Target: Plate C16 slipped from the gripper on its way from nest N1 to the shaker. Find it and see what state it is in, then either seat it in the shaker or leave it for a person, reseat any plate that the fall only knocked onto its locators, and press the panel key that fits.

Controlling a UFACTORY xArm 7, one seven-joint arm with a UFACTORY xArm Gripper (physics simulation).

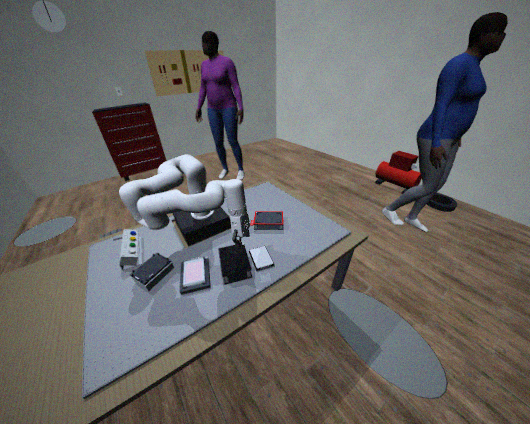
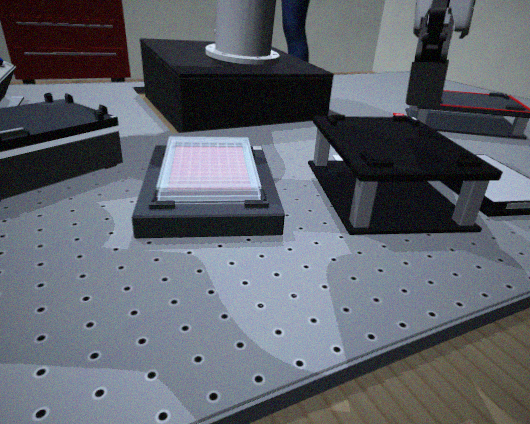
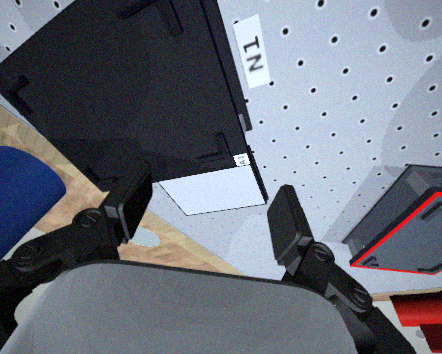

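Where they show: gripper, fingertip midpoint: [image 1: 243, 242] [image 2: 424, 100] [image 3: 214, 188]; arm's base at its link origin: [image 2: 242, 56].
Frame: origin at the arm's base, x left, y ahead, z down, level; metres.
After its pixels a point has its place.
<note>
A clear plate with pink wells [image 1: 194, 272] @(x -0.199, y 0.332, z 0.040 m) [image 2: 210, 165] @(x -0.204, y 0.335, z 0.041 m) lies on a low black nest [image 1: 195, 288] @(x -0.227, y 0.394, z 0.060 m) [image 2: 207, 226] @(x -0.232, y 0.393, z 0.067 m); whether it is fully down inside the locators I cannot tell. Raised black nest N1 [image 1: 235, 263] @(x -0.045, y 0.419, z 0.020 m) [image 2: 405, 145] @(x -0.035, y 0.407, z 0.020 m) [image 3: 125, 95] @(x -0.039, y 0.368, z 0.020 m) bears no plate. The shaker [image 1: 152, 269] @(x -0.340, y 0.216, z 0.023 m) [image 2: 50, 122] @(x -0.320, y 0.216, z 0.023 m) shows no plate on its top. The key panel [image 1: 131, 247] @(x -0.390, y 0.046, z 0.004 m) has blue, yellow and green keys. My gripper [image 1: 239, 243] @(x 0.039, y 0.358, z -0.005 m) [image 2: 427, 100] @(x 0.039, y 0.358, z -0.005 m) [image 3: 214, 188] @(x 0.039, y 0.358, z -0.005 m) is open and empty, near N1's rear edge. No plate readable as C16 shows.
A white-topped black slab [image 1: 262, 257] @(x 0.087, y 0.435, z 0.064 m) [image 2: 512, 182] @(x 0.091, y 0.449, z 0.064 m) [image 3: 215, 190] @(x 0.088, y 0.420, z 0.064 m) lies beside N1. A red-edged raised stand [image 1: 269, 219] @(x 0.278, y 0.260, z 0.039 m) [image 2: 480, 101] @(x 0.294, y 0.262, z 0.038 m) [image 3: 407, 240] @(x 0.263, y 0.267, z 0.038 m) is behind it. The arm's black base block [image 1: 202, 227] @(x -0.054, y 0.111, z 0.009 m) [image 2: 255, 100] @(x -0.035, y 0.114, z 0.045 m) stands at the rear. Two people stand beyond the table.
</note>
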